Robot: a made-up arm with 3 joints. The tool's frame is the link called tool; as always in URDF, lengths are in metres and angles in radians.
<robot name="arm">
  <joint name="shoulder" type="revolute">
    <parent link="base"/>
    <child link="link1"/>
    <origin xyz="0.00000 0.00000 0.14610" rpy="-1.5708 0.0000 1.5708"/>
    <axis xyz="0 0 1"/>
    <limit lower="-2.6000" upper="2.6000"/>
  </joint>
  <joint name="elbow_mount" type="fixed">
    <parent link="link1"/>
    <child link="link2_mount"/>
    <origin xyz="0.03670 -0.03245 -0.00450" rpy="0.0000 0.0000 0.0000"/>
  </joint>
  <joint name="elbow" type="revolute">
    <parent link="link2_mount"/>
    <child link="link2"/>
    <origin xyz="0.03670 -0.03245 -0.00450" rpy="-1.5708 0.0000 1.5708"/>
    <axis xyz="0 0 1"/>
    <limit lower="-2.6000" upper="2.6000"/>
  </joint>
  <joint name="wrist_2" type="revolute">
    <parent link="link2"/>
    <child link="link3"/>
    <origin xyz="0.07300 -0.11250 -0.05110" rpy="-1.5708 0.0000 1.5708"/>
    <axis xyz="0 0 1"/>
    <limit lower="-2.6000" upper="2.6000"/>
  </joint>
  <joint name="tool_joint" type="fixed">
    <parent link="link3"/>
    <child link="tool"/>
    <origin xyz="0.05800 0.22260 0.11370" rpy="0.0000 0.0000 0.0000"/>
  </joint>
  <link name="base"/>
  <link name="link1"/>
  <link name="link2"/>
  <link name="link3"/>
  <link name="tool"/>
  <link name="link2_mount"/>
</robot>
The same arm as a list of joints. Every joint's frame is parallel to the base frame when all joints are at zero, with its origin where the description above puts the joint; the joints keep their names.
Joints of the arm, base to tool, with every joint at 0 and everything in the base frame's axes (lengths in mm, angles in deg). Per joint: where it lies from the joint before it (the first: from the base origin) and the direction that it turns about. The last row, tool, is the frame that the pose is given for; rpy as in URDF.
shoulder: axis -x offset 0 0 146.1
elbow: axis -y offset 9 73.4 64.9
wrist_2: axis +z offset -112.5 51.1 -73
tool: offset 58 222.6 113.7 rpy 0 0 0
Joint limits (deg, base to tool): -148.97..148.97 -148.97..148.97 -148.97..148.97

